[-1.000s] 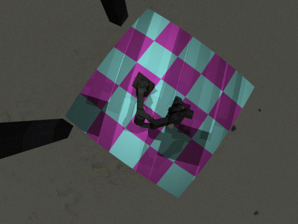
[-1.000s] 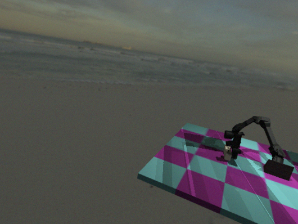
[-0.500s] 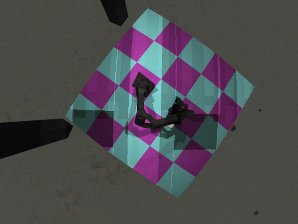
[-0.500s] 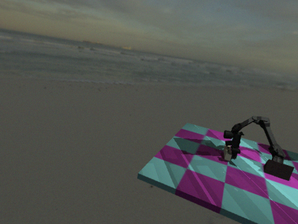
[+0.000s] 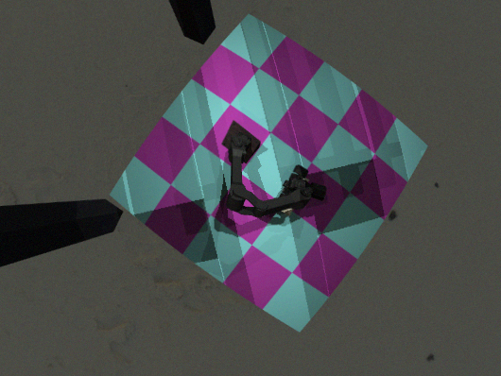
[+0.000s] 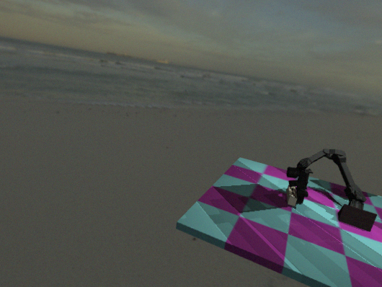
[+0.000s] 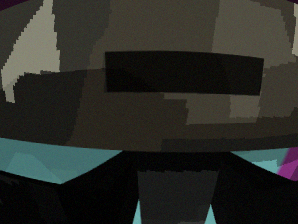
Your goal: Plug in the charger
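The two-prong charger is 2 cm ahead of my gripper tip and 1 cm above it.
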